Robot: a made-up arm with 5 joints.
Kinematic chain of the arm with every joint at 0, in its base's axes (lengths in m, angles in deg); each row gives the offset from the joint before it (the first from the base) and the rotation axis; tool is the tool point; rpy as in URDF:
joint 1: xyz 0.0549 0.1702 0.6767 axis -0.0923 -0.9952 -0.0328
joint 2: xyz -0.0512 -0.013 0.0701 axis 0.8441 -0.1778 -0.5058
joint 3: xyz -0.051 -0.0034 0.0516 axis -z
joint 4: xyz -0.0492 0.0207 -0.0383 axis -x
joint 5: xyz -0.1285 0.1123 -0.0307 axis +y
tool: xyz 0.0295 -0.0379 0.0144 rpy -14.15 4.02 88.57
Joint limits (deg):
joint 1: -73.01..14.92
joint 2: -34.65..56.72
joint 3: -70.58..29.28
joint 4: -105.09..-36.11
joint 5: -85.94..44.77
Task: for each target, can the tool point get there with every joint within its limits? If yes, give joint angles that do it. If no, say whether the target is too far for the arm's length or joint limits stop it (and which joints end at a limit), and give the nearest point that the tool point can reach.
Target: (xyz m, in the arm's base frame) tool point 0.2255 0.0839 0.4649
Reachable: no: joint limits stop it (at a limit: joint 1, joint 2, joint 3, joint 4) | nearest point 0.2478 0.0123 0.8266 | short by 0.369 m
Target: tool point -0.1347 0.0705 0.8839
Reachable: yes | joints -11.08 -5.37 -47.05 -93.68 18.24
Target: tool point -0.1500 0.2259 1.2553
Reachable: no: too far | nearest point -0.0562 0.1906 0.9877 | short by 0.286 m
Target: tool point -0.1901 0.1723 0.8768
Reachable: yes | joints -12.54 -21.78 -8.62 -44.97 -50.18
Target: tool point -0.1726 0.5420 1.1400
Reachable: no: too far | nearest point -0.0787 0.2998 0.9317 | short by 0.333 m
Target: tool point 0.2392 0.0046 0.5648
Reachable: no: joint limits stop it (at a limit: joint 1, joint 2, joint 3, joint 4) | nearest point 0.2506 0.0067 0.8260 | short by 0.261 m
